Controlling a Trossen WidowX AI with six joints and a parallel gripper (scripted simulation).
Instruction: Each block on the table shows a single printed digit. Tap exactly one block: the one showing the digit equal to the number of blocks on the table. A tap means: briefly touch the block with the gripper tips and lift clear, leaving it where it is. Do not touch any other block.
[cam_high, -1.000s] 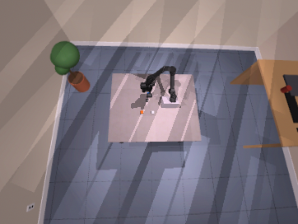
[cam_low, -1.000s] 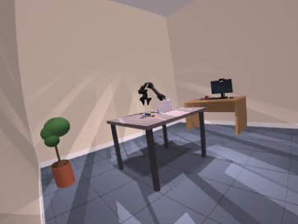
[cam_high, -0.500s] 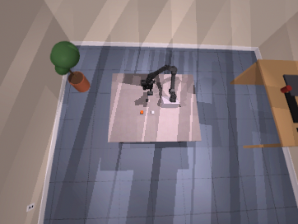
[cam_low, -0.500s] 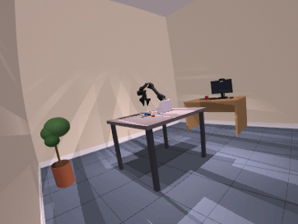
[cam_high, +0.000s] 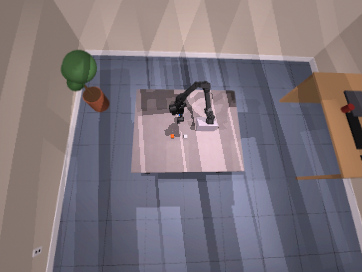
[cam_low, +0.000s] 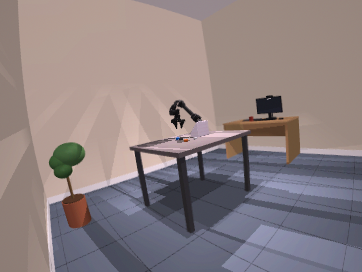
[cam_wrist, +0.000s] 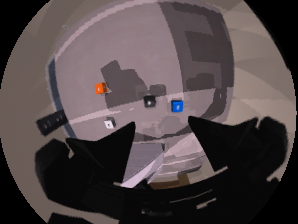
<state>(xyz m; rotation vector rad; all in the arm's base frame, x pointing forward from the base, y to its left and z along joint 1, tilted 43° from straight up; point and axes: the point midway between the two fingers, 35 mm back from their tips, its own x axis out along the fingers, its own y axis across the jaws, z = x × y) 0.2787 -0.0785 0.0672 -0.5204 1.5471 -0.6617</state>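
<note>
Now: the grey block 1 cm ahead of my gripper tip, 2 cm to the left of it and 11 cm below it. The rest, counted from my gripper tip: orange block: 9 cm ahead, 17 cm to the left, 11 cm below; then white block: 5 cm behind, 18 cm to the left, 11 cm below; then blue block: 2 cm behind, 6 cm to the right, 11 cm below.
</note>
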